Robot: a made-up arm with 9 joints.
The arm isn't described. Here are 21 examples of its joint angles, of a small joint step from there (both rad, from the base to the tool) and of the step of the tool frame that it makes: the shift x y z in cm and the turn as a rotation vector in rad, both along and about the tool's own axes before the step.
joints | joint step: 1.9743 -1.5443 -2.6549 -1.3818 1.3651 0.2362 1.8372 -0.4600 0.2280 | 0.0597 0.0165 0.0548 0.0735 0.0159 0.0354 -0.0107 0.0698 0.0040
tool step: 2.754 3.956 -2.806 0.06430 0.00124 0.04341
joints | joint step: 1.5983 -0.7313 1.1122 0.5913 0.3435 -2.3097 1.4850 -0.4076 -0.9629 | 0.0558 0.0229 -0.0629 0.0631 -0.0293 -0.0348 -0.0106 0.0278 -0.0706
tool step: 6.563 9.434 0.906 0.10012 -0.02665 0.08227
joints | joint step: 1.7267 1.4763 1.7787 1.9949 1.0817 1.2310 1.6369 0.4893 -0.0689 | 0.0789 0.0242 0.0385 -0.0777 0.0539 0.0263 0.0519 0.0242 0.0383
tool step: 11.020 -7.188 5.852 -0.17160 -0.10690 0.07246
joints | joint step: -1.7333 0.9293 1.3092 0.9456 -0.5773 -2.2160 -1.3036 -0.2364 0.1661 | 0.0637 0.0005 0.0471 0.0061 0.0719 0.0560 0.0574 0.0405 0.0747
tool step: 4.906 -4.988 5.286 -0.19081 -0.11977 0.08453
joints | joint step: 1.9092 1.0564 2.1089 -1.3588 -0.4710 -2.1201 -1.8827 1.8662 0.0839 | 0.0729 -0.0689 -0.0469 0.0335 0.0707 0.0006 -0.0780 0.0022 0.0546
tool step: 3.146 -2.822 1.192 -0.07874 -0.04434 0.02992
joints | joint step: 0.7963 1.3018 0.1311 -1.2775 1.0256 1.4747 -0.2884 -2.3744 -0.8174 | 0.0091 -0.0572 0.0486 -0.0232 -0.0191 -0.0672 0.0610 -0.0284 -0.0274
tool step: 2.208 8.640 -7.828 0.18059 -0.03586 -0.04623
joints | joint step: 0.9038 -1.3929 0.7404 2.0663 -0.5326 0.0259 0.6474 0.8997 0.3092 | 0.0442 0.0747 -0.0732 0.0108 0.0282 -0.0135 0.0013 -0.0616 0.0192
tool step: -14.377 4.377 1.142 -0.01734 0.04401 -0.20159
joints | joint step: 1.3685 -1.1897 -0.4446 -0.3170 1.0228 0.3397 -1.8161 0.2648 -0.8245 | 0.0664 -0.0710 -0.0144 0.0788 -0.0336 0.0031 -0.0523 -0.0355 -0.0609
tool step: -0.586 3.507 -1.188 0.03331 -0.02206 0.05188
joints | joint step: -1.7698 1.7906 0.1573 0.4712 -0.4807 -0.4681 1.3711 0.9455 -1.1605 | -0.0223 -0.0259 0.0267 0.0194 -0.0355 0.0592 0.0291 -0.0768 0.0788
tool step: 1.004 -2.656 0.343 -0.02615 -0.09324 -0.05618
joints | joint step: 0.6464 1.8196 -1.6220 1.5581 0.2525 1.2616 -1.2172 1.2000 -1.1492 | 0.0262 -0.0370 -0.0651 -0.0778 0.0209 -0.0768 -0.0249 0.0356 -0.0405
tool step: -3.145 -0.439 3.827 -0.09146 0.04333 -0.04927
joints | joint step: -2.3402 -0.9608 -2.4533 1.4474 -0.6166 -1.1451 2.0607 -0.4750 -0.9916 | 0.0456 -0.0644 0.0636 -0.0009 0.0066 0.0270 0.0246 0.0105 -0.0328
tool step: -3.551 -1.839 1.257 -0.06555 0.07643 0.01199
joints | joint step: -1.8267 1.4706 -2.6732 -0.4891 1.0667 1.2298 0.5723 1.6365 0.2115 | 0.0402 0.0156 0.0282 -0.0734 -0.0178 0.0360 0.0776 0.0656 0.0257
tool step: -7.337 8.179 -6.508 0.15580 0.14741 0.05012
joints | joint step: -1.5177 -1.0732 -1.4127 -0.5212 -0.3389 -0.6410 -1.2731 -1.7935 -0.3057 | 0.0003 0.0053 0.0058 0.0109 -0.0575 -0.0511 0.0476 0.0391 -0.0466
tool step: 5.193 0.857 -2.320 0.04124 -0.01747 0.09846
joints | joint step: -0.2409 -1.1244 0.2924 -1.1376 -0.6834 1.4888 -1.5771 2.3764 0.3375 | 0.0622 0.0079 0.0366 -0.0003 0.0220 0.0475 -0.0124 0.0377 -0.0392
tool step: -2.248 1.468 -0.889 0.00818 -0.02904 -0.06192
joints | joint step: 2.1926 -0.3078 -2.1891 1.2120 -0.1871 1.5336 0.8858 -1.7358 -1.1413 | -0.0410 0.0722 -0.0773 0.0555 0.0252 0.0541 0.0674 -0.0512 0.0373
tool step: 3.605 -5.705 3.742 -0.07348 -0.11437 0.01418
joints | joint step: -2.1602 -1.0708 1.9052 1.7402 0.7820 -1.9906 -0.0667 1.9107 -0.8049 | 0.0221 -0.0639 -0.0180 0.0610 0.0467 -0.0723 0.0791 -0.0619 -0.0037
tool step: -11.325 -0.999 -2.457 0.03247 0.07441 -0.18529
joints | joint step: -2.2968 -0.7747 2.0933 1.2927 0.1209 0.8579 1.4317 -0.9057 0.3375 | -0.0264 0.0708 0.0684 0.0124 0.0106 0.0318 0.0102 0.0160 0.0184
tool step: 0.252 4.416 1.236 0.02513 -0.01907 -0.02354
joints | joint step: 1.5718 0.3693 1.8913 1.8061 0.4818 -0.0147 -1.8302 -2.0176 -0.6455 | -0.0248 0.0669 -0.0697 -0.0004 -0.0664 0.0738 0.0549 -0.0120 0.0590
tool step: 13.023 2.124 -5.184 0.09676 -0.16936 0.12680
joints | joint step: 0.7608 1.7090 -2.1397 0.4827 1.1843 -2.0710 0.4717 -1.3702 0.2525 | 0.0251 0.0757 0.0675 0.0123 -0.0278 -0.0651 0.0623 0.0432 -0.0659
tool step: 1.217 -1.746 -0.281 0.01229 0.03627 0.00175
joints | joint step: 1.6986 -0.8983 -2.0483 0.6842 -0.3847 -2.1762 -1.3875 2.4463 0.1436 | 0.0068 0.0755 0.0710 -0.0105 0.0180 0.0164 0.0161 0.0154 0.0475
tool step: 0.475 -3.238 4.410 -0.08695 0.02085 0.01729
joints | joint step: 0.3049 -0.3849 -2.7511 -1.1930 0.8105 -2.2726 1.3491 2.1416 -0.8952 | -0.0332 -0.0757 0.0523 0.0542 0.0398 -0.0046 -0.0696 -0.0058 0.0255
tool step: -9.411 -4.064 -0.958 0.01248 -0.09212 -0.12435
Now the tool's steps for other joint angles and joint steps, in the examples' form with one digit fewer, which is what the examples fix.
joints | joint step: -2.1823 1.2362 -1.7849 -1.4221 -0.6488 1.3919 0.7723 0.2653 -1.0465 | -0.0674 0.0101 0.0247 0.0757 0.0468 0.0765 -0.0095 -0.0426 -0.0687
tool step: -1.85 4.59 -2.92 -0.0317 0.1718 0.0570
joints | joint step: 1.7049 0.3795 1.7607 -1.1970 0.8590 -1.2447 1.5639 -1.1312 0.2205 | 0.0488 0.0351 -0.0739 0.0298 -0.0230 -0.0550 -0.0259 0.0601 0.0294
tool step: 3.87 -4.26 1.32 -0.0543 -0.0268 0.1024
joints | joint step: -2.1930 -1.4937 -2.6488 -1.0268 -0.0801 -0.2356 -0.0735 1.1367 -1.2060 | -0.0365 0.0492 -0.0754 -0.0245 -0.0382 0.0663 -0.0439 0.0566 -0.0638
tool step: 0.45 2.41 0.92 -0.0340 0.1770 0.0754
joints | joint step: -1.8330 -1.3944 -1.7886 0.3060 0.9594 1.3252 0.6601 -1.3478 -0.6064 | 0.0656 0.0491 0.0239 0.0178 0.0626 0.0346 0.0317 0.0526 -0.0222
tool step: -0.86 -0.09 -1.34 -0.0371 0.1312 0.1316
